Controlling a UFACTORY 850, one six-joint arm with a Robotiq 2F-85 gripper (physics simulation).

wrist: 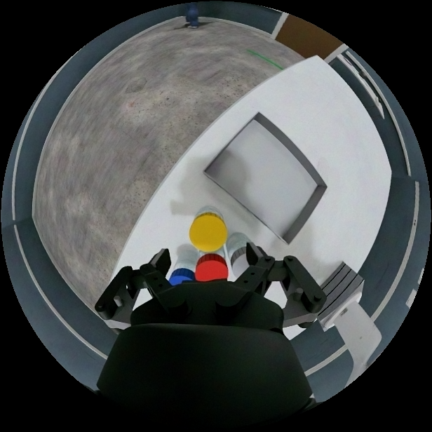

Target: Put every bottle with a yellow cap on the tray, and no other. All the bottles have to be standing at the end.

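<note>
A bottle with a yellow cap (208, 232) stands upright on the table, in front of the fingertips in the wrist view. A bottle with a red cap (211, 268) stands close behind it, between the fingers in the picture and partly hidden by the gripper body. A bottle with a blue cap (182, 276) is at the left, and a bottle with a grey-white cap (241, 259) is at the right, partly behind the right finger. The grey tray (287, 137) lies to the upper right, with no bottle on it. My gripper (207, 253) is open and holds nothing.
The white table (345, 125) has its edge running diagonally on the left, with grey floor (110, 150) beyond. A grey slatted object with a white stand (360, 330) is at the lower right. A small blue figure (192, 15) stands far off at the top.
</note>
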